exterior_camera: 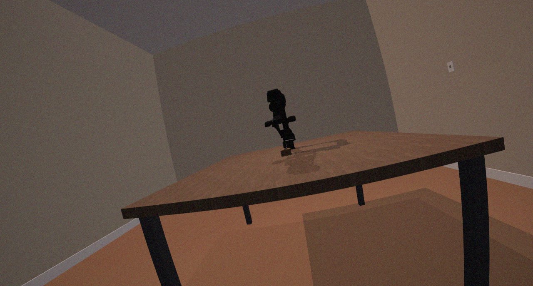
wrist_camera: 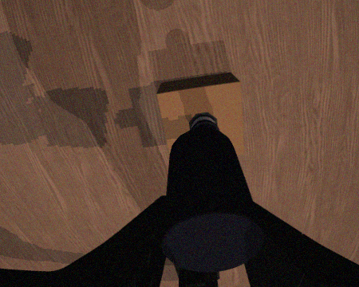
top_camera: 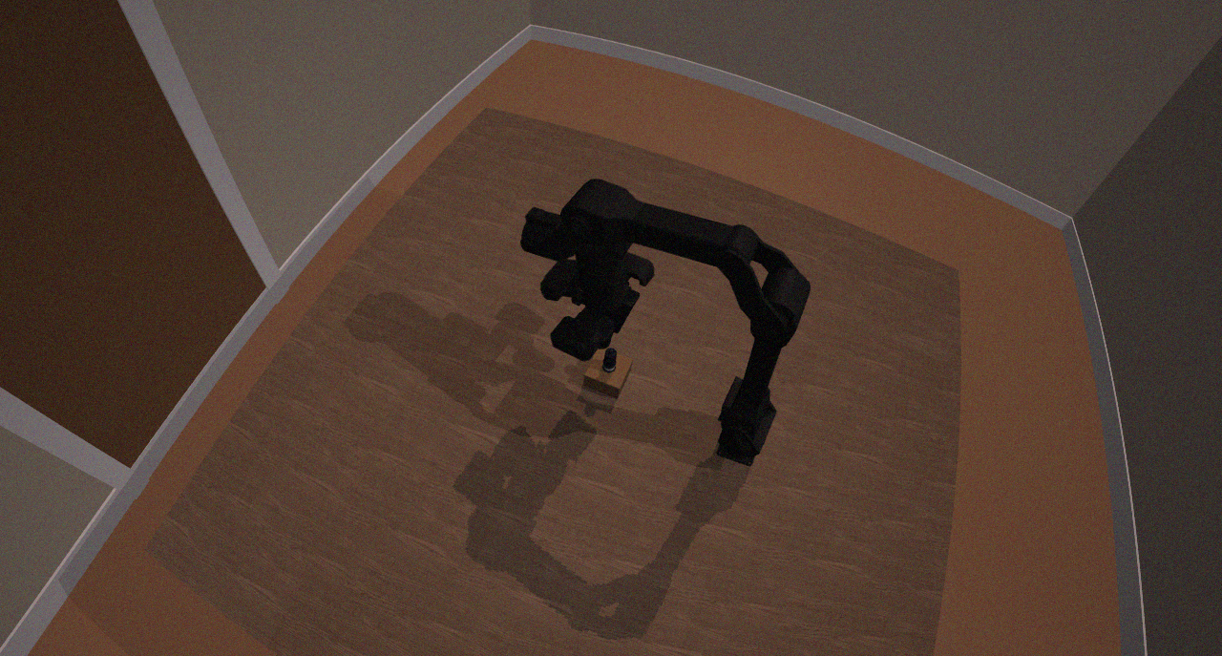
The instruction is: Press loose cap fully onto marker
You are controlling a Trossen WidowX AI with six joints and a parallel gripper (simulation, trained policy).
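The dark marker is 60 mm below my gripper tip and 10 mm to the right of it. Round my gripper tip: tan holder block 110 mm below, 10 mm to the right; dark cap 10 mm ahead, 10 mm above.
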